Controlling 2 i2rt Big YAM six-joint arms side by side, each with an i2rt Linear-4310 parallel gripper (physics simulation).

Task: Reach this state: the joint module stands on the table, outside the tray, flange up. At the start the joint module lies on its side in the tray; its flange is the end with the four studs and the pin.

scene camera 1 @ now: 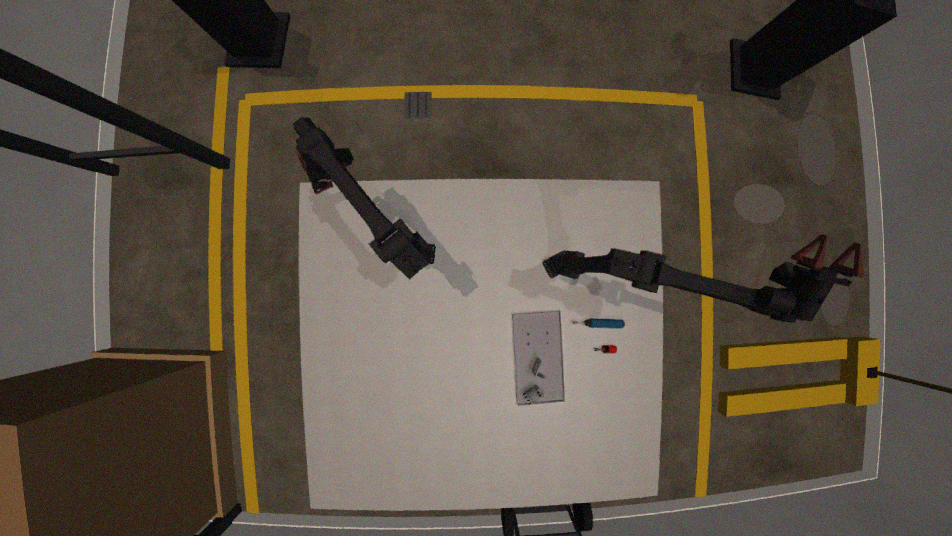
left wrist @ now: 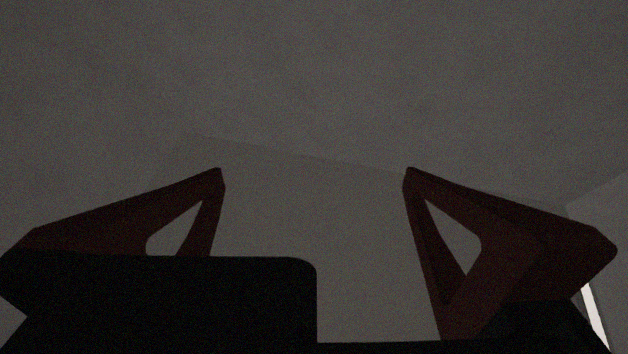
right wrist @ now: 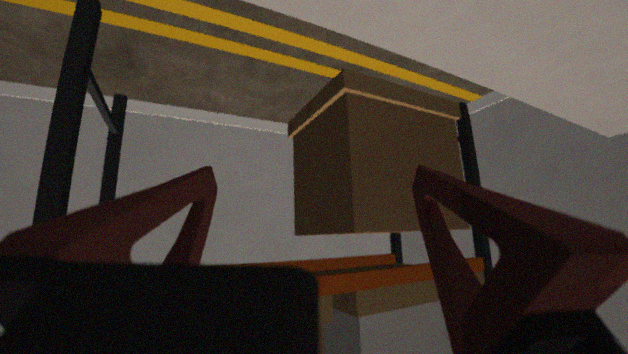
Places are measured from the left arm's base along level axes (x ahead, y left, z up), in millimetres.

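Where they show: left gripper, fingertip midpoint: [scene camera 1: 841,239] [left wrist: 313,177]; right gripper, fingertip midpoint: [scene camera 1: 311,181] [right wrist: 314,177]; left arm's base, origin of the base link: [scene camera 1: 557,264].
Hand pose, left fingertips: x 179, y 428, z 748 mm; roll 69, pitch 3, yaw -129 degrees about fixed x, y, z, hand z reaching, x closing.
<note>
Things, the pixels of their top centre, and the offset from my left fingertips. "*": a spot on its surface instead. Level surfaces: height alone.
- tray, middle of its top: [scene camera 1: 539,358] dx +159, dy -704, dz -732 mm
- white table, its level: dz -748 mm
- longish part, middle of its top: [scene camera 1: 542,370] dx +190, dy -720, dz -674 mm
- blue screwdriver-like tool, surface spot: [scene camera 1: 606,323] * dx +158, dy -363, dz -708 mm
- small red tool, middle of its top: [scene camera 1: 607,350] dx +271, dy -414, dz -714 mm
The tray [scene camera 1: 555,359] lies on the white table [scene camera 1: 399,432] in scene camera 1, right of the picture's centre. Two small grey parts lie in its lower half: a longish part [scene camera 1: 536,365] and, below it, a blocky, jagged part [scene camera 1: 531,393]. They are too small to tell surely which is the joint module or where its flange points. My left gripper [scene camera 1: 841,241] [left wrist: 313,177] is open and empty, beyond the table's right edge, far from the tray. My right gripper [scene camera 1: 313,175] [right wrist: 314,177] is open and empty, at the table's upper left corner. Neither wrist view shows the tray.
A blue screwdriver-like tool [scene camera 1: 606,323] and a small red tool [scene camera 1: 608,348] lie right of the tray. The left forearm [scene camera 1: 706,287] stretches out to the right above the tools' level in the picture. A large brown box [scene camera 1: 119,446] [right wrist: 405,165] stands beyond the table's left side.
</note>
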